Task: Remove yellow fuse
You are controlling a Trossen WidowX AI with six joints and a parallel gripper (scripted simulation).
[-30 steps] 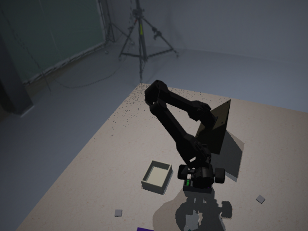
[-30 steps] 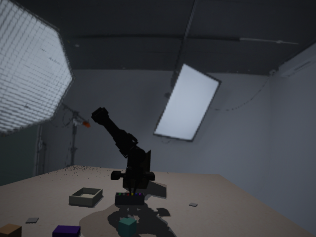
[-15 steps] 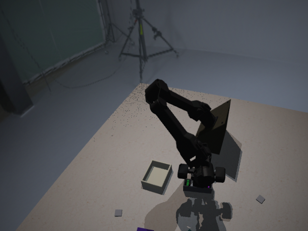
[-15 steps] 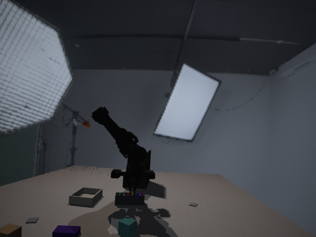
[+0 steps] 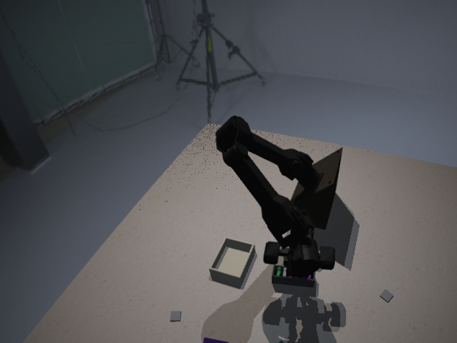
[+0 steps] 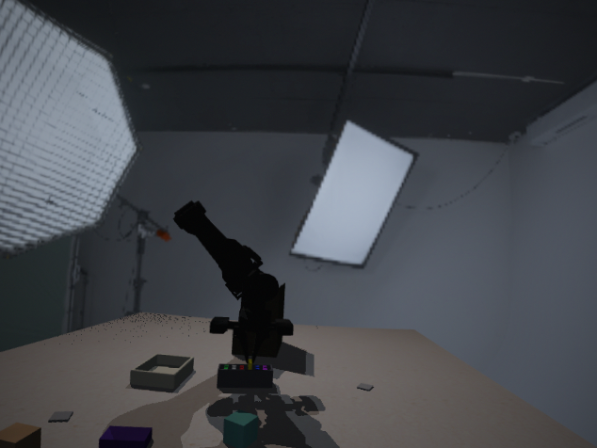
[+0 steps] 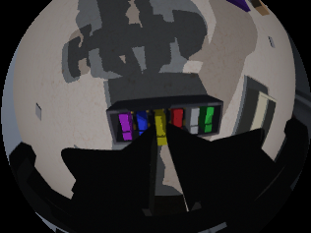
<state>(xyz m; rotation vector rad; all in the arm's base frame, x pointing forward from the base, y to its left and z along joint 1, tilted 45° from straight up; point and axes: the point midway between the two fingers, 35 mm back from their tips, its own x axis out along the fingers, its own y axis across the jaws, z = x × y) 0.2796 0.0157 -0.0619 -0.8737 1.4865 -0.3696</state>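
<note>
The tray lies 2 cm ahead of my gripper tip, 21 cm to the right of it and 5 cm below it. From my gripper tip the other things lie so: teal block (22 cm ahead, 5 cm to the left, 3 cm below); then yellow fuse (1 cm below); then purple block (29 cm ahead, 11 cm to the right, 4 cm below).
</note>
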